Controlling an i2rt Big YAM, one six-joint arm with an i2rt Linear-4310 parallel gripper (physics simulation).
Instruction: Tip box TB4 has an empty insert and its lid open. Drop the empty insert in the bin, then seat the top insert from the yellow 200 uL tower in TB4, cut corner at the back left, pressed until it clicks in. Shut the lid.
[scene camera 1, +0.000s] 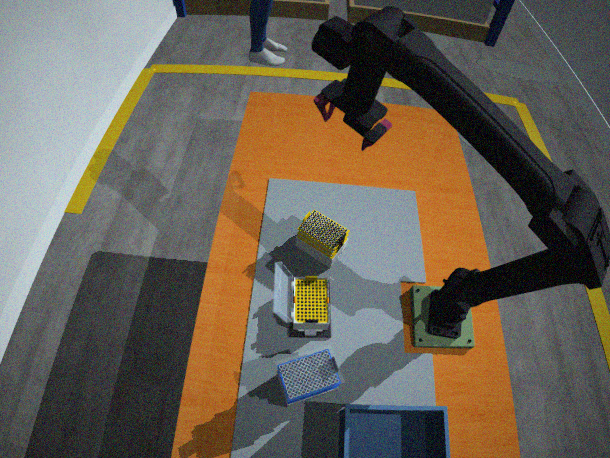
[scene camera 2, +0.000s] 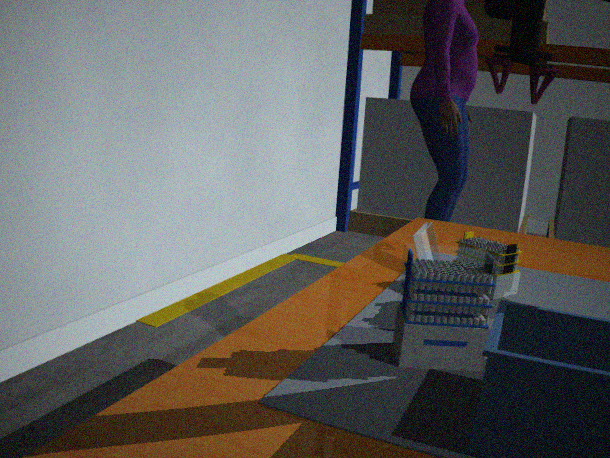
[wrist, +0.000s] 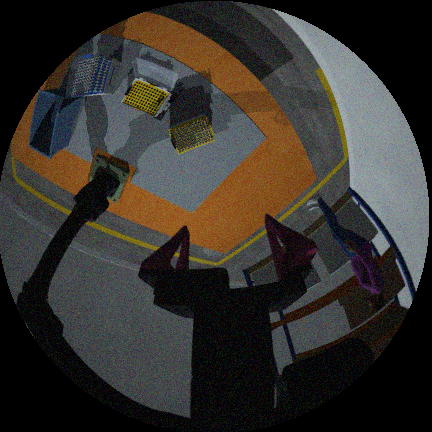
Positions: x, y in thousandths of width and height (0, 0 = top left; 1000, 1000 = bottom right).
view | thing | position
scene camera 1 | my gripper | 566, 294
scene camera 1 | clear lid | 465, 612
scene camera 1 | blue bin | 588, 925
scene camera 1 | mat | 630, 543
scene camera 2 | my gripper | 845, 215
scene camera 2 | blue bin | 884, 835
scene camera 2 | mat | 580, 837
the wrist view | my gripper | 522, 517
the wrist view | clear lid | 374, 177
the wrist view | blue bin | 119, 309
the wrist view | mat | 432, 416
